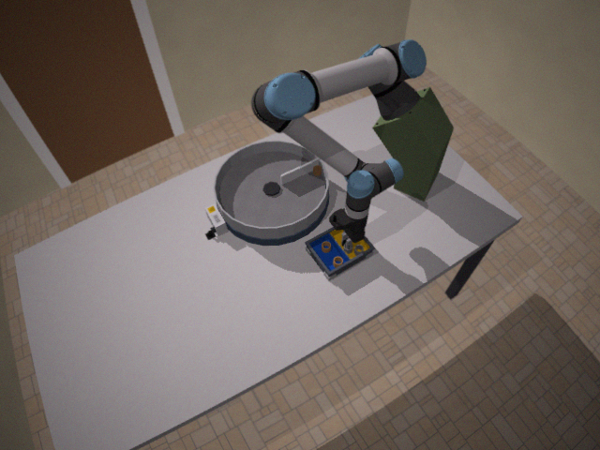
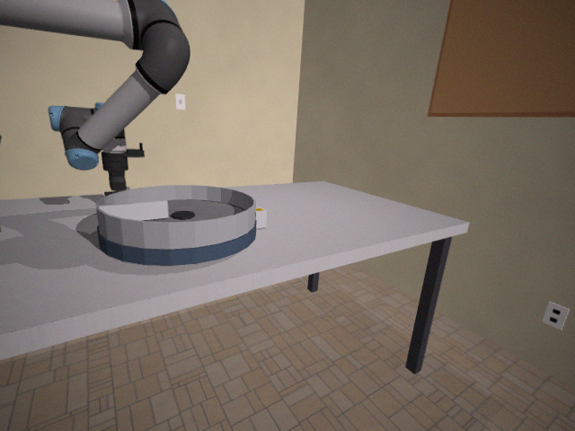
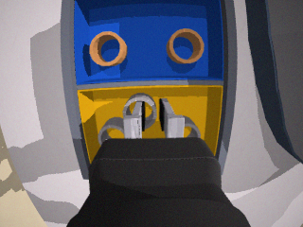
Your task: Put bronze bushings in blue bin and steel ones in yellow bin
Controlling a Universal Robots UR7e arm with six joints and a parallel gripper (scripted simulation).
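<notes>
The blue bin lies 3 cm ahead of my hand. Also, from my hand: grey turntable: 35 cm to the right, 4 cm ahead, 2 cm above.
</notes>
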